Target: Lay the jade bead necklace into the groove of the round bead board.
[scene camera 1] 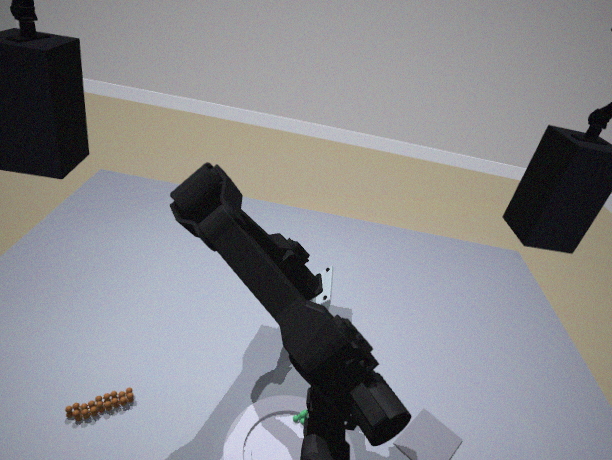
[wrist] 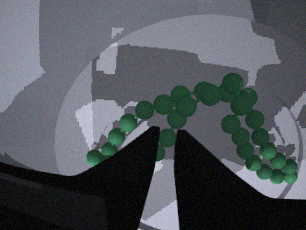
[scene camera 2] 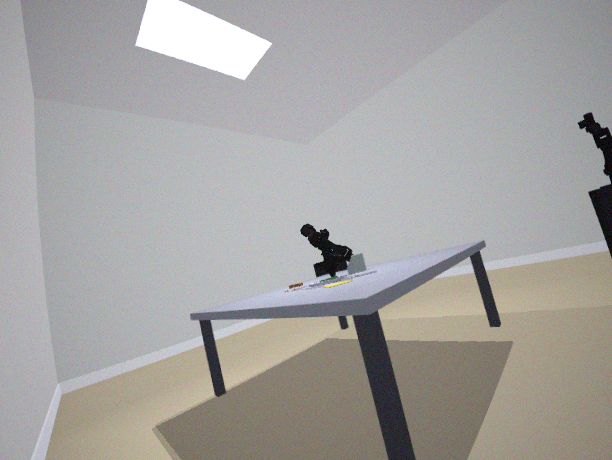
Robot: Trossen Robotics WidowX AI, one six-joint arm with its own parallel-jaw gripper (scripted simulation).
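The gripper [scene camera 1: 316, 439] is visible; the wrist view also shows the gripper [wrist: 167, 135].
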